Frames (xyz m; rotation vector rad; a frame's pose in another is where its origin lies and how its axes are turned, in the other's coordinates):
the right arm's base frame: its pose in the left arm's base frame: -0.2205 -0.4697 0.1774 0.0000 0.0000 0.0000
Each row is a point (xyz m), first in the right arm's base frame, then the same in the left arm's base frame.
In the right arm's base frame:
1: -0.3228 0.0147 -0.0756
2: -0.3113 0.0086 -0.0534
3: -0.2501 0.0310 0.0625
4: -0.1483 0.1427 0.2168
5: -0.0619 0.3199 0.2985
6: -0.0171 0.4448 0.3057
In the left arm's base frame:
1: -0.5433 -0.4550 0.1018
2: -0.5318 -0.4611 0.1240
3: -0.4706 -0.4387 0.2399
4: -0.3688 -0.3270 0.3942
5: -0.2824 -0.1498 0.4759
6: -0.2376 -0.0249 0.4831

